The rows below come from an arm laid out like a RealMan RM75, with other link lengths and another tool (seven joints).
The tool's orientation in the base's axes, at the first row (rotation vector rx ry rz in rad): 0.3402, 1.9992, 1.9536
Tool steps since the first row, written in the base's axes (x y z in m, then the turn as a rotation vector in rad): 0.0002, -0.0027, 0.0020, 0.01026, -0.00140, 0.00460; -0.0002, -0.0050, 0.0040, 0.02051, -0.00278, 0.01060; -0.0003, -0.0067, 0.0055, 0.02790, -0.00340, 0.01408; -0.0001, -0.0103, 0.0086, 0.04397, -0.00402, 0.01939; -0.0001, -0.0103, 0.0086, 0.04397, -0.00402, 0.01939; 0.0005, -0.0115, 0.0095, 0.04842, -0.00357, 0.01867; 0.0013, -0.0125, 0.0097, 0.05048, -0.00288, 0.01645; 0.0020, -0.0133, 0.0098, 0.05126, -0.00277, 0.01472
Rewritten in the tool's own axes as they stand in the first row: -0.0014, 0.0019, -0.0024, -0.01027, 0.00398, 0.00267; -0.0020, 0.0038, -0.0047, -0.02061, 0.00936, 0.00534; -0.0027, 0.0053, -0.0063, -0.02786, 0.01240, 0.00762; -0.0045, 0.0082, -0.0096, -0.04321, 0.01679, 0.01327; -0.0045, 0.0082, -0.0096, -0.04321, 0.01679, 0.01327; -0.0055, 0.0091, -0.0105, -0.04708, 0.01585, 0.01543; -0.0067, 0.0092, -0.0111, -0.04856, 0.01354, 0.01689; -0.0076, 0.0092, -0.0116, -0.04913, 0.01178, 0.01732
